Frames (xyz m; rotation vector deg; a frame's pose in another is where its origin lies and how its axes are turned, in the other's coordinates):
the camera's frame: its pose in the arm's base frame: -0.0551 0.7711 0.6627 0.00 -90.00 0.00
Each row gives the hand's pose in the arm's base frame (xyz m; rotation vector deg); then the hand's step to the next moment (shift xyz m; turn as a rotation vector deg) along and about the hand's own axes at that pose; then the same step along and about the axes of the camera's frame.
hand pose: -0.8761 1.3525 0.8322 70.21 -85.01 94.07
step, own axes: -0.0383 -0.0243 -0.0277 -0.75 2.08 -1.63
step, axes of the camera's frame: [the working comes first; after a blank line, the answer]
step, axes of the arm's base frame: 0.0301 0.0371 -0.0233 -1.94 1.29 -1.46

-0.0233 0.0371 -0.0301 -1.46 1.29 1.94
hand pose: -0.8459 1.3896 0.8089 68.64 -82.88 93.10
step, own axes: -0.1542 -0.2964 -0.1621 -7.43 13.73 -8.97
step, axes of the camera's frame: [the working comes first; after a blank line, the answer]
step, axes of the arm's base frame: 0.2916 0.2288 -0.0233 -11.50 7.02 -11.95

-0.0233 0.2288 -0.2916 -11.95 7.02 11.50
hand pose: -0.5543 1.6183 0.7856 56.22 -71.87 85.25
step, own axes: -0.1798 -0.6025 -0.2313 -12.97 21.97 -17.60
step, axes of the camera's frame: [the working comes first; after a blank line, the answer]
step, axes of the arm's base frame: 0.6258 0.2316 -0.0594 -18.16 14.26 -20.67

-0.0594 0.2316 -0.6258 -20.67 14.26 18.16
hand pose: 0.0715 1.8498 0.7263 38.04 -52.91 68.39
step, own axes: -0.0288 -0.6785 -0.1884 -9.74 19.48 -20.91
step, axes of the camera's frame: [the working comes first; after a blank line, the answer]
step, axes of the arm's base frame: 0.6979 -0.0324 -0.0927 -14.63 17.94 -19.38

-0.0927 -0.0324 -0.6979 -19.38 17.94 14.63
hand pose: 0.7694 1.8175 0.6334 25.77 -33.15 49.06
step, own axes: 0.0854 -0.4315 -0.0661 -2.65 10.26 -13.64
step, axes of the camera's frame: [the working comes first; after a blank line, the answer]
step, axes of the arm's base frame: 0.4102 -0.1630 -0.0553 -5.65 12.39 -10.62

-0.0553 -0.1630 -0.4102 -10.62 12.39 5.65
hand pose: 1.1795 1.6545 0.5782 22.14 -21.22 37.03
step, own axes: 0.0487 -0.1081 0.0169 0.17 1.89 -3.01
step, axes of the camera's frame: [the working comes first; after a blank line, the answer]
step, axes of the arm's base frame: 0.1016 -0.0623 0.0115 -0.45 2.84 -2.09

0.0115 -0.0623 -0.1016 -2.09 2.84 0.45
